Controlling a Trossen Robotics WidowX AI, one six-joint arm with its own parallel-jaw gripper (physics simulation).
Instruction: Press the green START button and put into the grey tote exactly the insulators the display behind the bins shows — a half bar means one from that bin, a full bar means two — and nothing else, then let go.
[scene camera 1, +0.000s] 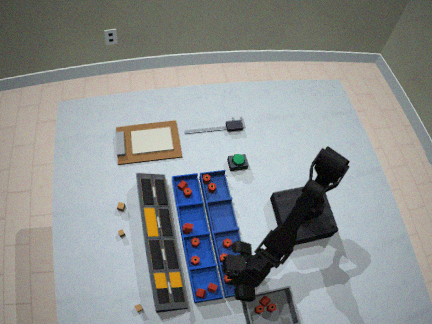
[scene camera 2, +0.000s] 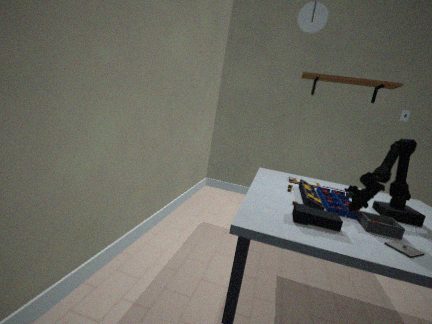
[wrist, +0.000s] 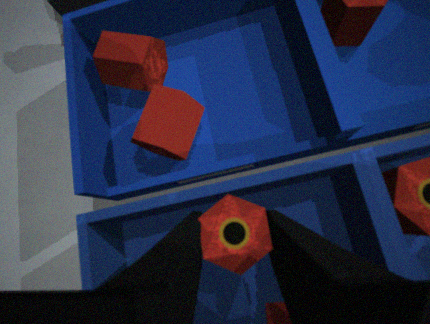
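My gripper (wrist: 233, 220) is shut on an upright red insulator (wrist: 235, 260) with a dark hole on top. It is over the end bin (wrist: 150, 201) of the row nearer the robot; another insulator (wrist: 278, 313) partly shows below. In scene camera 1 the arm hides much of this bin. The display (scene camera 1: 151, 222) (scene camera 2: 311, 194) shows a full orange bar in the second section's left half and two half bars in the section nearest the tote. The grey tote (scene camera 1: 294, 306) (scene camera 2: 382, 228) holds three insulators (scene camera 1: 265, 301). The green START button (scene camera 1: 238, 159) stands beyond the bins.
The far-row end bin (scene camera 1: 206, 279) (wrist: 72, 110) holds two lying insulators (wrist: 170, 122). A clipboard (scene camera 1: 120, 157) and a caliper-like tool (scene camera 1: 235, 125) lie past the bins. Small wooden blocks (scene camera 1: 121, 206) lie behind the display. A long black box (scene camera 2: 317, 219) stands near the tote.
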